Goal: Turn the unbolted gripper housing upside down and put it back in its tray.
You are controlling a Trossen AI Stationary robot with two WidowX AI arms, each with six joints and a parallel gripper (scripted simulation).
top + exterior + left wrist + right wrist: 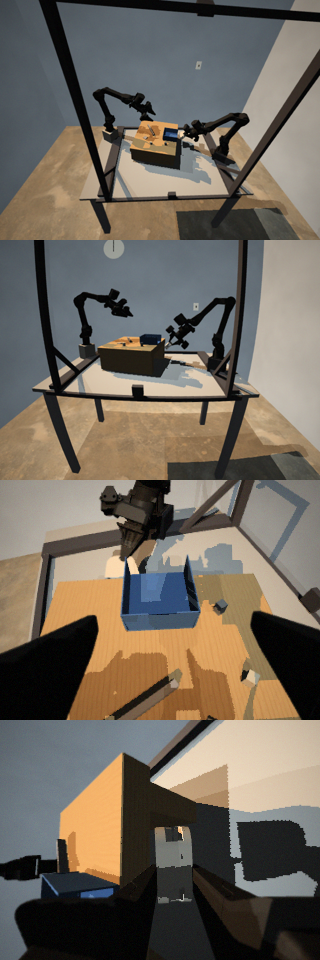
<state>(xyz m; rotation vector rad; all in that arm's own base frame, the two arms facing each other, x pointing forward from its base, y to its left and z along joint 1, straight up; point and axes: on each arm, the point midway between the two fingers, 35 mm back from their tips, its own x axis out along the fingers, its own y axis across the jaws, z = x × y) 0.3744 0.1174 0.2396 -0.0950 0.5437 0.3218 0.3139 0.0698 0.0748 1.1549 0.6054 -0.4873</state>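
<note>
Right now my right hand is 4 cm to the right of the white gripper housing, 3 cm above it and 1 cm short of it. From my right hand the other things lie so: grey rod (33 cm to the left, 2 cm behind); wooden block (26 cm to the left, 7 cm below, 7 cm behind); gripper housing half (4 cm below, 3 cm to the left, 2 cm ahead).
</note>
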